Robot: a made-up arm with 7 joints.
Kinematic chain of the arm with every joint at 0, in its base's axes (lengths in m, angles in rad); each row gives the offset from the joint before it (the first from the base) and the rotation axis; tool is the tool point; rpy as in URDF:
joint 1: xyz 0 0 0.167 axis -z
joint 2: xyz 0 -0.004 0.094 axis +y
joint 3: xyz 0 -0.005 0.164 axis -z
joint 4: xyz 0 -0.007 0.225 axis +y
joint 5: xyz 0 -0.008 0.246 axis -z
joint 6: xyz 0 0 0.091 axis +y
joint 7: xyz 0 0 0.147 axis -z
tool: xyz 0 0 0 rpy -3.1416 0 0
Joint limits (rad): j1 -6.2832..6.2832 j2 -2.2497..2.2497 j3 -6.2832..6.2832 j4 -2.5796..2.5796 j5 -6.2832..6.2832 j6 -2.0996..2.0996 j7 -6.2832..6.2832
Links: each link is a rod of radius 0.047 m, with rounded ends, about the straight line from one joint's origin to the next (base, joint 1, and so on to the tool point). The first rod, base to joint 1, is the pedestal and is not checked.
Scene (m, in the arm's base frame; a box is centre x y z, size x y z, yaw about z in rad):
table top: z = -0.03
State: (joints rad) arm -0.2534 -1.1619 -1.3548 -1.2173 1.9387 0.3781 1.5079
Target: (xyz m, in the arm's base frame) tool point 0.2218 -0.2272 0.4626
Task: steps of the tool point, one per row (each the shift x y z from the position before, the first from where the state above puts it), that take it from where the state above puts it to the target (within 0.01 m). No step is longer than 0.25 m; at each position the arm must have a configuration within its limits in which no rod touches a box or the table.
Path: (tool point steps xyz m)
1: 0.2033 -0.0027 0.0303
2: 0.1835 0.0692 0.0167
3: 0.1363 0.1257 -0.0031
4: 0.0699 0.1557 -0.0250

